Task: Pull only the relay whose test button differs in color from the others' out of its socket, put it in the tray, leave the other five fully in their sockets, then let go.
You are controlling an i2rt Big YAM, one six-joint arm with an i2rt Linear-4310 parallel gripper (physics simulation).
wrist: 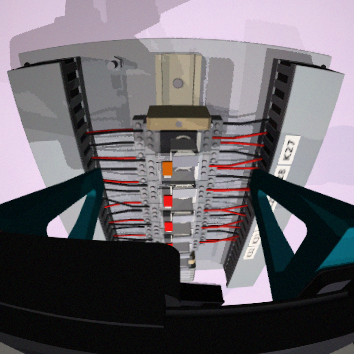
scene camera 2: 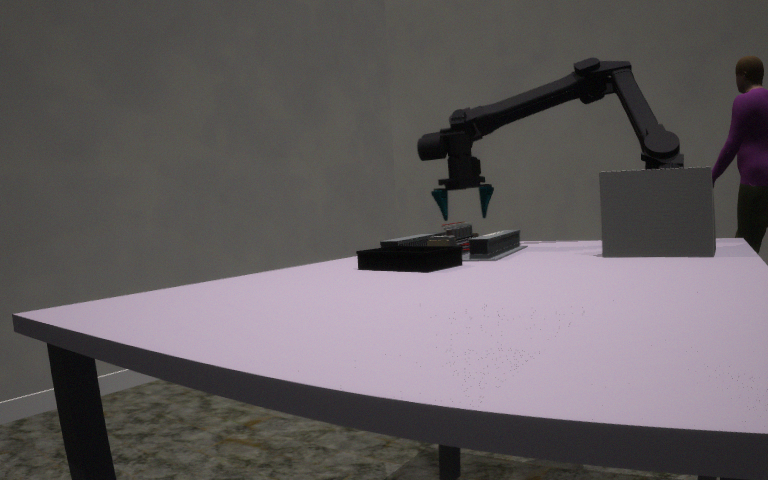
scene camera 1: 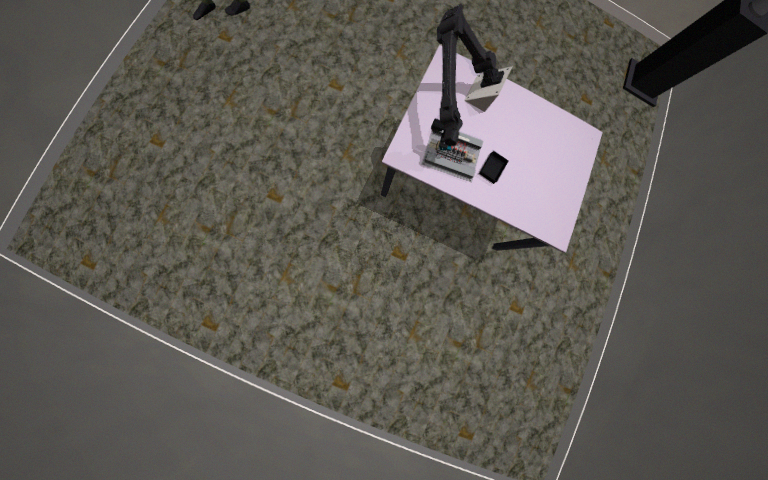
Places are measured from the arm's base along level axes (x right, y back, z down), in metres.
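Pixels of known places: gripper, fingertip midpoint: (wrist: 176, 176) (scene camera 2: 465, 219) (scene camera 1: 443, 142); arm's base, link origin: (scene camera 2: 669, 202) (scene camera 1: 492, 80).
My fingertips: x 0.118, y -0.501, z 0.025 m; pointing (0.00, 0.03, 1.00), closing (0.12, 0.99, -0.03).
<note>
For each thing: its top centre in the pictures, then the offset to it from my fingertips. "*": a spot on its surface instead. Level surfaces: height alone.
- relay with an orange test button, top centre: (wrist: 179, 168) (scene camera 2: 466, 221) dx +0.002, dy +0.002, dz +0.006 m
- farthest socket, surface spot: (wrist: 178, 140) * dx +0.013, dy +0.000, dz +0.024 m
- black tray, top centre: (scene camera 2: 409, 248) (wrist: 173, 310) (scene camera 1: 495, 166) dx -0.343, dy +0.037, dz +0.040 m
- tan end block, top centre: (wrist: 178, 123) dx +0.021, dy +0.000, dz +0.035 m
- pink table, surface height: dz +0.075 m
The relay with an orange test button (wrist: 167, 169) sits in its socket near the far end of the row in the wrist view. Relays with red buttons (wrist: 168, 201) (wrist: 168, 226) sit nearer; more of the row is hidden by the gripper body. The farthest socket (wrist: 178, 140) looks dark inside, and I cannot tell its button's color. My gripper (scene camera 1: 449, 145) (scene camera 2: 464, 218) (wrist: 176, 176) is open and empty, above the row, its fingers on either side of it. The black tray (scene camera 1: 487, 161) (scene camera 2: 407, 261) stands on the table beside the relay panel (scene camera 1: 449, 170).
Grey wire ducts (wrist: 40, 115) (wrist: 305, 120) run along both sides of the row, with red and black wires reaching the sockets. A tan end block (wrist: 178, 120) closes the row's far end. The arm's pale grey pedestal (scene camera 2: 656, 215) stands on the pink table (scene camera 1: 543, 164) (scene camera 2: 339, 328).
</note>
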